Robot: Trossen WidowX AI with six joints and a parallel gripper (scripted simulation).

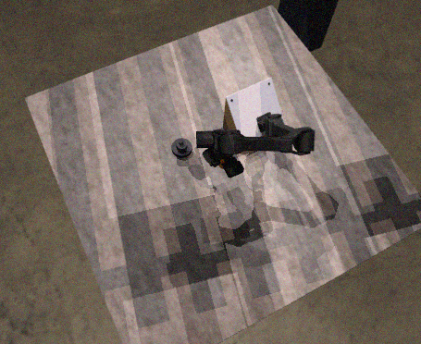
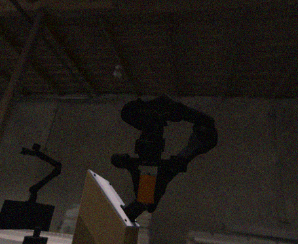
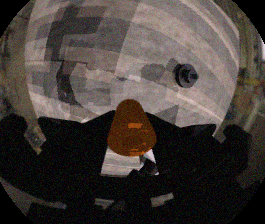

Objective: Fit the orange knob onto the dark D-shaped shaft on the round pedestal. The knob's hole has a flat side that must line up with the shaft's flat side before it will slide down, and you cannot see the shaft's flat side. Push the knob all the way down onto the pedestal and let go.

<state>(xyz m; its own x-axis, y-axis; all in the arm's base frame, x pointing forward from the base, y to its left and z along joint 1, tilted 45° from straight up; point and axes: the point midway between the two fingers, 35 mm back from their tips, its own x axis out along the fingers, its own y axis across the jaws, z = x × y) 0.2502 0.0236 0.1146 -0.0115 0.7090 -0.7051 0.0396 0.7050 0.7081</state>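
The dark pedestal is 8 cm ahead of my gripper tip, 20 cm to the right of it and 11 cm below it. Also, from my gripper tip: orange knob (2 cm above).
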